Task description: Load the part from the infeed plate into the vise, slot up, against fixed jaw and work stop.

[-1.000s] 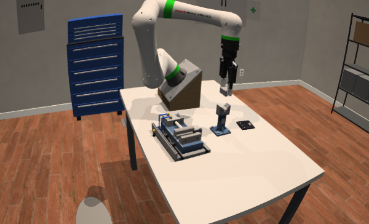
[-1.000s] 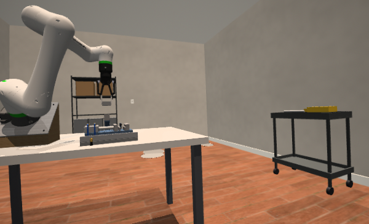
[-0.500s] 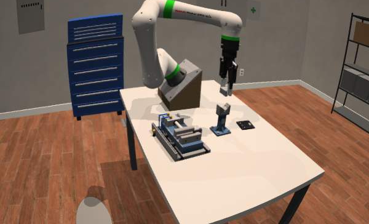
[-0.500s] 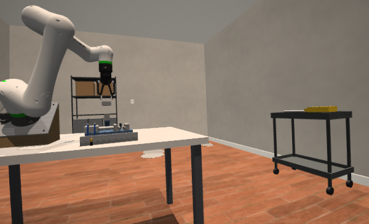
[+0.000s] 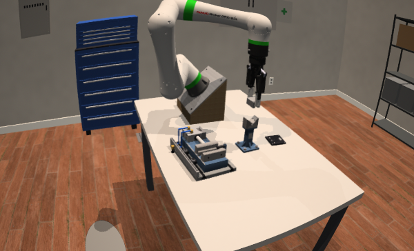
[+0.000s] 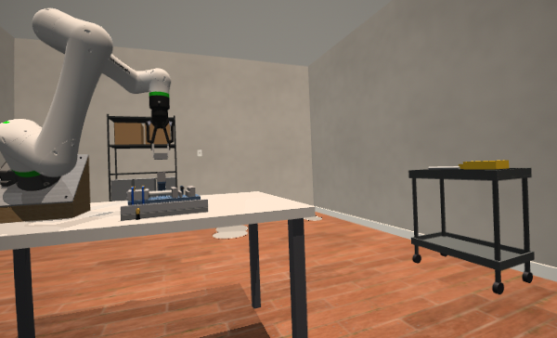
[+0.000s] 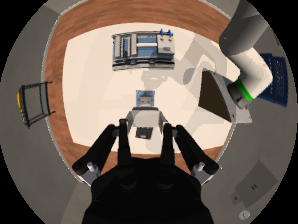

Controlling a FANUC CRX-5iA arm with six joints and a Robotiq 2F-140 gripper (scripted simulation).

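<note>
My gripper is now 3 cm above the part. The rest, counted from my hand: dark infeed plate 2 cm behind, 18 cm to the left, 26 cm below.
</note>
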